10 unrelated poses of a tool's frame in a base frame.
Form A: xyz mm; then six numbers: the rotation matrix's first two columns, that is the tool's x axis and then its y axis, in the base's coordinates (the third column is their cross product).
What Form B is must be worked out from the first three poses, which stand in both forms.
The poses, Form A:
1: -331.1, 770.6, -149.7, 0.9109, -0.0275, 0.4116, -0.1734, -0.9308, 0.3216
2: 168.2, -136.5, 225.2, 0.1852, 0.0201, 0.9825, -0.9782, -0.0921, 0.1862
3: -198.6, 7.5, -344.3, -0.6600, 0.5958, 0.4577, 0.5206, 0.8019, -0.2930
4: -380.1, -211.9, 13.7, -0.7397, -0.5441, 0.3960, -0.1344, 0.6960, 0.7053
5: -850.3, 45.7, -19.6, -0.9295, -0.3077, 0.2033, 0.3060, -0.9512, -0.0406
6: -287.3, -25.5, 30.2, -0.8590, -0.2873, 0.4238, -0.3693, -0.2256, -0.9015
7: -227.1, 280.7, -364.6, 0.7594, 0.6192, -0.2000, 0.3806, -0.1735, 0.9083
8: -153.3, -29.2, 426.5, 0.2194, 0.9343, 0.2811, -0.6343, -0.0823, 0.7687
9: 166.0, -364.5, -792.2, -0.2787, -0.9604, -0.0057, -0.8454, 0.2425, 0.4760
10: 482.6, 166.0, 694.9, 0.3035, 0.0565, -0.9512, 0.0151, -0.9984, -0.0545
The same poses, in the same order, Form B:
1:
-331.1, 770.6, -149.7
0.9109, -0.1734, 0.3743
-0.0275, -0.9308, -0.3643
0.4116, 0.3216, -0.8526

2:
168.2, -136.5, 225.2
0.1852, -0.9782, 0.0942
0.0201, -0.0921, -0.9956
0.9825, 0.1862, 0.0026

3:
-198.6, 7.5, -344.3
-0.6600, 0.5206, -0.5416
0.5958, 0.8019, 0.0449
0.4577, -0.2930, -0.8394

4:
-380.1, -211.9, 13.7
-0.7397, -0.1344, -0.6594
-0.5441, 0.6960, 0.4685
0.3960, 0.7053, -0.5880

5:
-850.3, 45.7, -19.6
-0.9295, 0.3060, 0.2059
-0.3077, -0.9512, 0.0245
0.2033, -0.0406, 0.9783

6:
-287.3, -25.5, 30.2
-0.8590, -0.3693, 0.3546
-0.2873, -0.2256, -0.9309
0.4238, -0.9015, 0.0877

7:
-227.1, 280.7, -364.6
0.7594, 0.3806, 0.5277
0.6192, -0.1735, -0.7659
-0.2000, 0.9083, -0.3674

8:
-153.3, -29.2, 426.5
0.2194, -0.6343, 0.7413
0.9343, -0.0823, -0.3470
0.2811, 0.7687, 0.5746

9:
166.0, -364.5, -792.2
-0.2787, -0.8454, -0.4558
-0.9604, 0.2425, 0.1375
-0.0057, 0.4760, -0.8795

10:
482.6, 166.0, 694.9
0.3035, 0.0151, -0.9528
0.0565, -0.9984, 0.0022
-0.9512, -0.0545, -0.3039

